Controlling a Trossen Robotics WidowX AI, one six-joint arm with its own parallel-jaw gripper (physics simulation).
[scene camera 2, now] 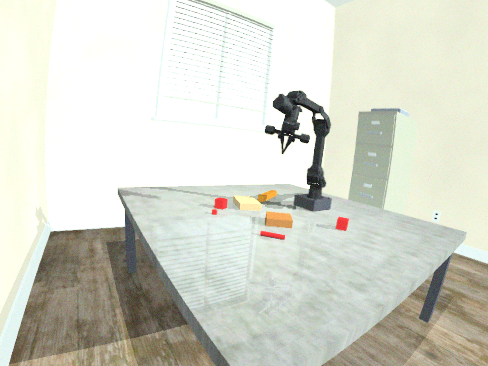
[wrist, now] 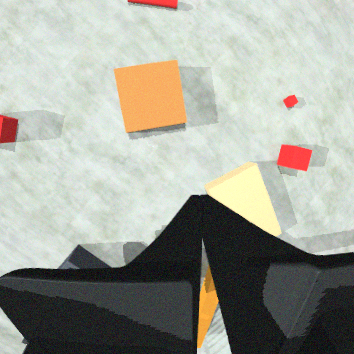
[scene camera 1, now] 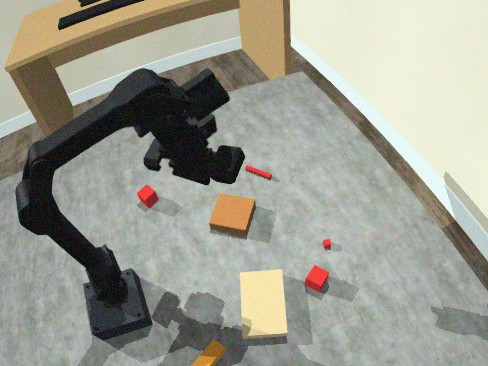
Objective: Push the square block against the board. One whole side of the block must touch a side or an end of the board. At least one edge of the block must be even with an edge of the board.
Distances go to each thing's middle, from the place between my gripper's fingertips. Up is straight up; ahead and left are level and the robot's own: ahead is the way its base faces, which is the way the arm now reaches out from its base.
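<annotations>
With the square block (scene camera 1: 232, 214) as the reference, my hand is 50 mm short of it, 80 mm to the right of it and 250 mm above it. Then there is the orange piece (wrist: 208, 299), which I find 180 mm behind my hand, 250 mm below it and 300 mm to the right of it. Measured to their middles, the square block is the nearest to my hand of the things named here.
</annotations>
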